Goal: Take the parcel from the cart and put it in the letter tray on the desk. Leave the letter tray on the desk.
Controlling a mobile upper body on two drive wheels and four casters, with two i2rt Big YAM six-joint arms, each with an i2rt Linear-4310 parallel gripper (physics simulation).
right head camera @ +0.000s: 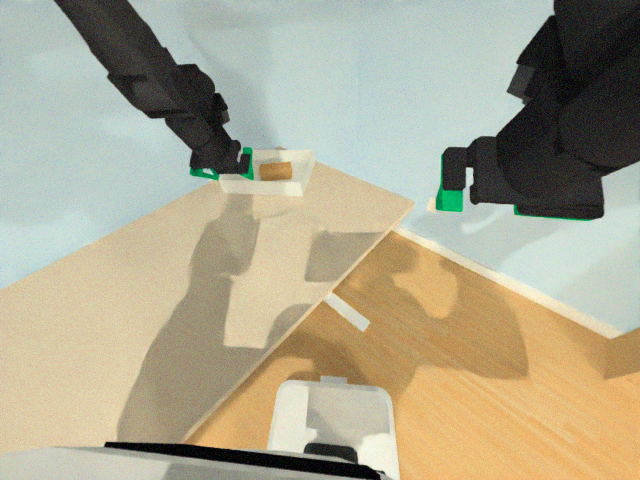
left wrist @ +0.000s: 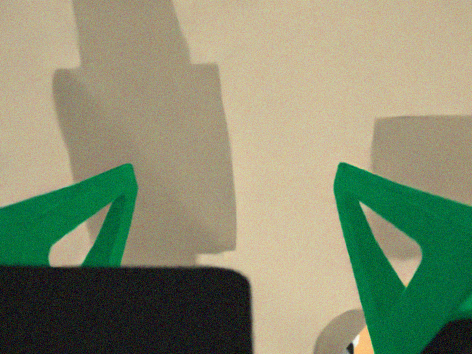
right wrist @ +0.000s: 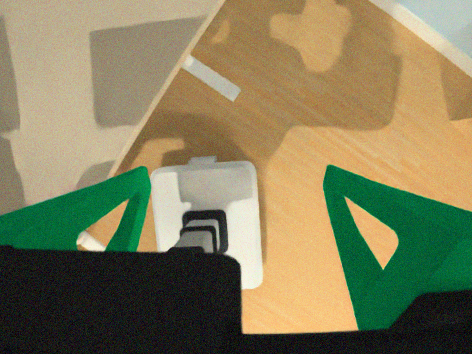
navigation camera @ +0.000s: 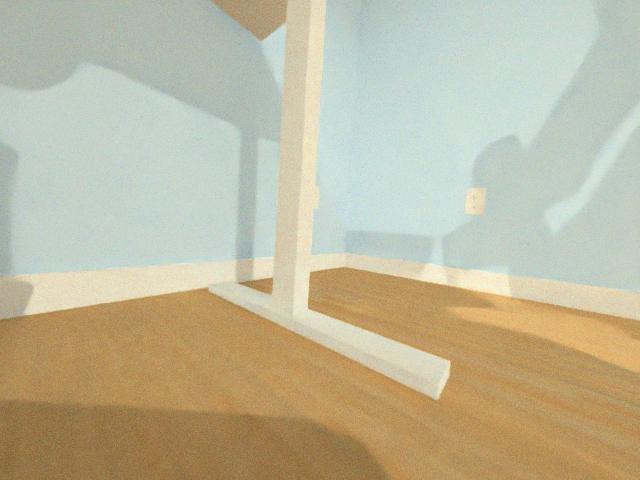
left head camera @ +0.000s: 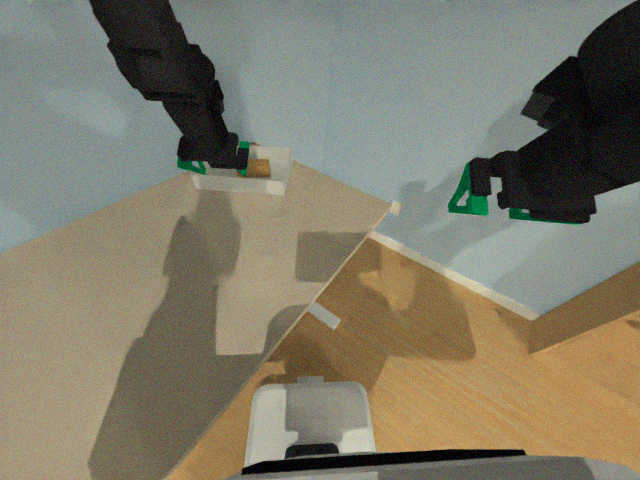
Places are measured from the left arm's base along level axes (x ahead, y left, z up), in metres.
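Pixels of known places: left gripper, fingertip midpoint: [right head camera: 235, 177] [left wrist: 235, 175] [left head camera: 225, 173]; right gripper, fingertip midpoint: [right head camera: 475, 207] [right wrist: 236, 175] [left head camera: 479, 211].
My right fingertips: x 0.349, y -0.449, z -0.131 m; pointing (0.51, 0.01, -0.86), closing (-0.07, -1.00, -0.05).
For each thing: its middle in the pictures, then the offset to it from my right fingertips. "pt": a spot on its surface instead. Level surfaces: height alone.
- brown parcel at the middle of its body: [left head camera: 253, 168] [right head camera: 276, 171] dx +0.605, dy +0.470, dz -0.300 m
- white letter tray at the middle of its body: [left head camera: 247, 167] [right head camera: 270, 170] dx +0.607, dy +0.495, dz -0.297 m
- beige desk at its surface level: dz -0.329 m
- desk's white foot at a spot on its surface: [navigation camera: 372, 356] pt dx +0.367, dy +0.138, dz -1.257 m
The brown parcel [left head camera: 259, 167] [right head camera: 275, 171] lies inside the white letter tray [left head camera: 237, 184] [right head camera: 263, 188], near the far corner of the beige desk [left head camera: 62, 310] [right head camera: 67, 335] [left wrist: 300, 75] [right wrist: 50, 50]. My left gripper [left head camera: 217, 164] [right head camera: 226, 169] [left wrist: 235, 175] is open and empty. It appears over the tray's left part in the head views, beside the parcel; the left wrist view shows bare desk between its fingers. My right gripper [left head camera: 504, 211] [right head camera: 498, 209] [right wrist: 236, 175] is open and empty, off to the right, beyond the desk edge. The cart does not show.
A white rounded base part [left head camera: 336, 405] [right head camera: 351, 405] [right wrist: 240, 180] stands low beside the desk edge. The desk's white foot [left head camera: 325, 315] [right head camera: 348, 311] [right wrist: 212, 79] [navigation camera: 372, 356] juts over the wooden floor, below its post [navigation camera: 297, 155]. Blue walls stand behind.
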